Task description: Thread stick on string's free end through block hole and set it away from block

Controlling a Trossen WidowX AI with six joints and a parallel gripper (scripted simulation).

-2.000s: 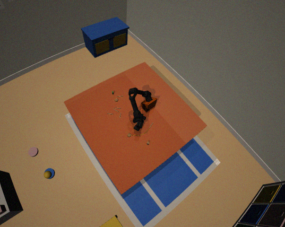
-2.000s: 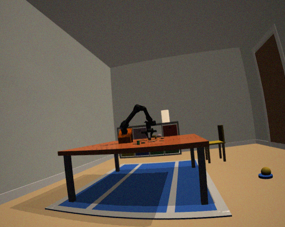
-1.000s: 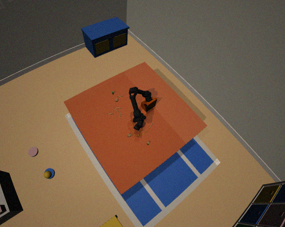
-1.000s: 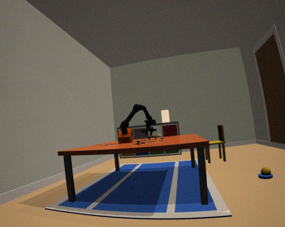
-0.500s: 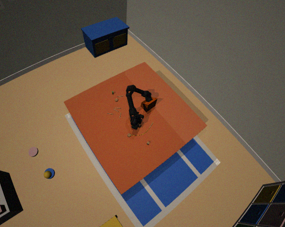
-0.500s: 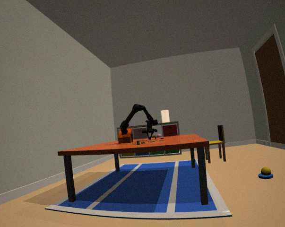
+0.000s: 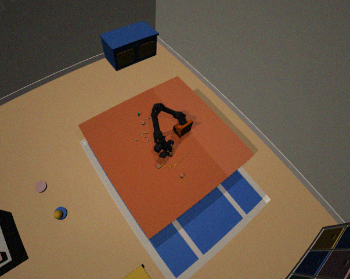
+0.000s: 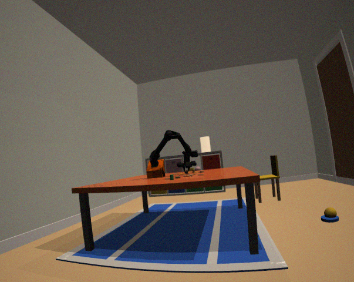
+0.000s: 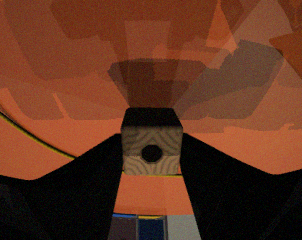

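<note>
The wooden block lies right at my gripper tip. Also, from my gripper tip: green object 30 mm behind, 560 mm to the right, 10 mm below; thin wooden stick 120 mm behind, 90 mm to the left, 20 mm below.
</note>
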